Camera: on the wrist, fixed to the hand. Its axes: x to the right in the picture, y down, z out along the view.
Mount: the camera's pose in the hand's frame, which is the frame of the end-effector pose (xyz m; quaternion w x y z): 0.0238 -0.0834 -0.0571 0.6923 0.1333 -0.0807 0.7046
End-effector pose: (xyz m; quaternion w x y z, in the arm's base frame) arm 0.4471 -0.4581 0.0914 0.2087 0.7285 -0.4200 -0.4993
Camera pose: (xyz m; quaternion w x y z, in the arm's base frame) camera 0.5358 -0.4375 0.0416 0.3653 0.1959 -0.8875 -0.2014
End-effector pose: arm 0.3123 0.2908 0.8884 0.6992 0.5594 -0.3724 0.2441
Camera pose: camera 0.4040 0.3228 0.8517 0.2074 0.2378 -0.6758 0.6661
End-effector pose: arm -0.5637 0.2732 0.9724 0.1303 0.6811 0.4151 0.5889
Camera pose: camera -0.6510 0.3244 0.9489 0.3820 -0.8289 0.1245 -0.3892
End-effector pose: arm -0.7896 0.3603 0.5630 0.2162 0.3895 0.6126 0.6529
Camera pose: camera -0.8644 0.3553 0.4911 0.3128 -0.7828 -0.2192 -0.4912
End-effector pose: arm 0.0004 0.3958 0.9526 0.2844 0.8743 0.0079 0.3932
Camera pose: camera -0.0052 0.4994 0.9571 0.1961 -0.6805 0.5811 -0.4010
